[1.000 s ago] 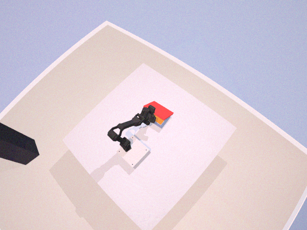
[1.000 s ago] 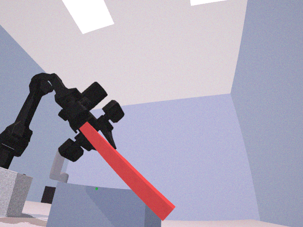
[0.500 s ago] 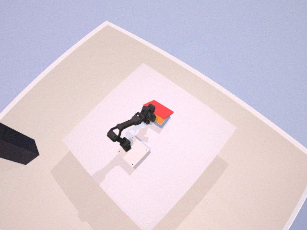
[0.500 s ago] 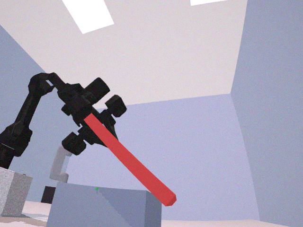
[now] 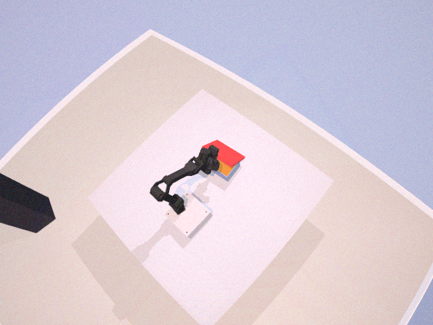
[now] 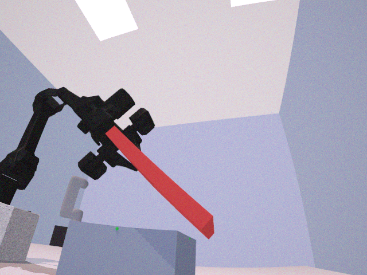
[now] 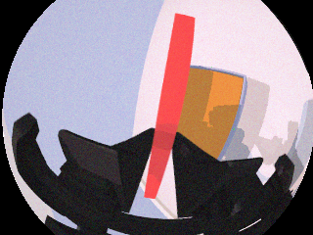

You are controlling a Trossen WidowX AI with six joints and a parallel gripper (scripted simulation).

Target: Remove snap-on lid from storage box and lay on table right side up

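My gripper tip is 6 cm short of the red lid, 2 cm to the right of it and 5 cm above it. The rest, counted from my gripper tip: storage box: 3 cm ahead, 1 cm to the left, 17 cm below.
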